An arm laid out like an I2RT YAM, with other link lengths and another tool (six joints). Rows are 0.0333 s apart.
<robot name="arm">
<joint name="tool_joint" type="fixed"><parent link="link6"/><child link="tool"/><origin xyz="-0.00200 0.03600 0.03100" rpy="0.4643 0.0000 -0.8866"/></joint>
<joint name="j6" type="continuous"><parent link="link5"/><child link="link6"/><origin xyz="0.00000 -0.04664 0.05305" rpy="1.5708 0.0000 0.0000"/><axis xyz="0 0 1"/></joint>
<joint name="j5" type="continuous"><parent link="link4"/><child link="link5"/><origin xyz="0.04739 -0.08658 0.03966" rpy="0.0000 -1.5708 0.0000"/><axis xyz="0 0 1"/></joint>
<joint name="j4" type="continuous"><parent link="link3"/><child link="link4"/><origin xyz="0.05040 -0.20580 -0.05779" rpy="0.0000 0.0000 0.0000"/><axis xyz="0 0 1"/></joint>
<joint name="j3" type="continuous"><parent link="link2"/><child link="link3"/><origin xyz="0.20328 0.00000 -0.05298" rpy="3.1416 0.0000 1.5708"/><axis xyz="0 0 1"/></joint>
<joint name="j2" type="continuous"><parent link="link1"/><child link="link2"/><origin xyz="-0.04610 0.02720 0.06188" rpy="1.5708 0.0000 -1.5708"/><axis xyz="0 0 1"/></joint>
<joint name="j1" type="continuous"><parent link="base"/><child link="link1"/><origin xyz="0.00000 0.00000 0.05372" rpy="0.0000 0.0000 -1.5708"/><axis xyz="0 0 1"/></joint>
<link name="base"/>
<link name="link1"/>
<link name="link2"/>
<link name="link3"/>
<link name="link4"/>
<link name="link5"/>
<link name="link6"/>
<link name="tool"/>
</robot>
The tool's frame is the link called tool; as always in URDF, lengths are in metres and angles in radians. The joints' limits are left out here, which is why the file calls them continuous.
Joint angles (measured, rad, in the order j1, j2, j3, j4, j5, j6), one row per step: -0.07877, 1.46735, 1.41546, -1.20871, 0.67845, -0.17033; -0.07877, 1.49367, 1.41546, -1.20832, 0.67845, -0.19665; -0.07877, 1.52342, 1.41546, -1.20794, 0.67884, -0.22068; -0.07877, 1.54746, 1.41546, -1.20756, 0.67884, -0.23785; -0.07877, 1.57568, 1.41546, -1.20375, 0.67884, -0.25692; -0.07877, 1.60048, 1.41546, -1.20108, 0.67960, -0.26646; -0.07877, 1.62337, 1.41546, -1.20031, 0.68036, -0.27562; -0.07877, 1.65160, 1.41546, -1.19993, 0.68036, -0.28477; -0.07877, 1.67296, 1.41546, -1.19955, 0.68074, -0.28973; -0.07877, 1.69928, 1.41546, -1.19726, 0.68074, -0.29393; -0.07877, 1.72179, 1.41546, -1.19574, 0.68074, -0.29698; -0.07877, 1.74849, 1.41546, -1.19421, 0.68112, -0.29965; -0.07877, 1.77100, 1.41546, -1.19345, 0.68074, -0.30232; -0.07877, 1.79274, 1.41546, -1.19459, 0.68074, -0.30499; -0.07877, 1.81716, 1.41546, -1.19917, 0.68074, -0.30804; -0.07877, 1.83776, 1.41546, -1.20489, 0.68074, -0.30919
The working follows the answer.
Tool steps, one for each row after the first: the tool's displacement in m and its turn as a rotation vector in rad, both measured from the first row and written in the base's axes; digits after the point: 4 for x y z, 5 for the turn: 0.0023, -0.0009, -0.0045, -0.00264, 0.04279, 0.01959; 0.0048, -0.0018, -0.0097, -0.00443, 0.08752, 0.03754; 0.0067, -0.0024, -0.0141, -0.00485, 0.12209, 0.05057; 0.0094, -0.0032, -0.0193, -0.00516, 0.15858, 0.06512; 0.0115, -0.0036, -0.0241, -0.00478, 0.18677, 0.07234; 0.0131, -0.0041, -0.0285, -0.00419, 0.21469, 0.07932; 0.0149, -0.0045, -0.0341, -0.00203, 0.24819, 0.08662; 0.0161, -0.0047, -0.0385, -0.00042, 0.27223, 0.09057; 0.0178, -0.0050, -0.0439, 0.00211, 0.29875, 0.09409; 0.0191, -0.0051, -0.0486, 0.00443, 0.32152, 0.09671; 0.0204, -0.0053, -0.0543, 0.00701, 0.34824, 0.09901; 0.0213, -0.0055, -0.0590, 0.00994, 0.37146, 0.10143; 0.0218, -0.0056, -0.0636, 0.01269, 0.39584, 0.10379; 0.0218, -0.0057, -0.0685, 0.01627, 0.42653, 0.10652; 0.0214, -0.0057, -0.0727, 0.01967, 0.45336, 0.10774
Tool pose at each row, in the base's axes (x y z in m, rotation vector in rad; rounded; the steps above come from the unrounded poses): 0.2151, -0.0578, 0.2072, 2.74893, -0.78818, 0.84149; 0.2173, -0.0587, 0.2028, 2.76690, -0.75297, 0.78396; 0.2198, -0.0596, 0.1975, 2.78338, -0.71986, 0.72303; 0.2218, -0.0602, 0.1932, 2.79537, -0.69580, 0.67554; 0.2244, -0.0610, 0.1879, 2.80759, -0.66925, 0.62543; 0.2266, -0.0614, 0.1831, 2.81454, -0.65432, 0.58593; 0.2282, -0.0619, 0.1787, 2.82095, -0.63978, 0.54672; 0.2299, -0.0622, 0.1731, 2.82856, -0.62450, 0.49915; 0.2312, -0.0625, 0.1688, 2.83286, -0.61516, 0.46481; 0.2329, -0.0627, 0.1633, 2.83732, -0.60630, 0.42660; 0.2341, -0.0629, 0.1586, 2.84067, -0.59925, 0.39371; 0.2354, -0.0631, 0.1530, 2.84360, -0.59181, 0.35506; 0.2363, -0.0633, 0.1482, 2.84657, -0.58510, 0.32134; 0.2368, -0.0634, 0.1437, 2.84891, -0.57803, 0.28601; 0.2368, -0.0634, 0.1387, 2.85125, -0.56939, 0.24150; 0.2365, -0.0635, 0.1346, 2.85237, -0.56342, 0.20241

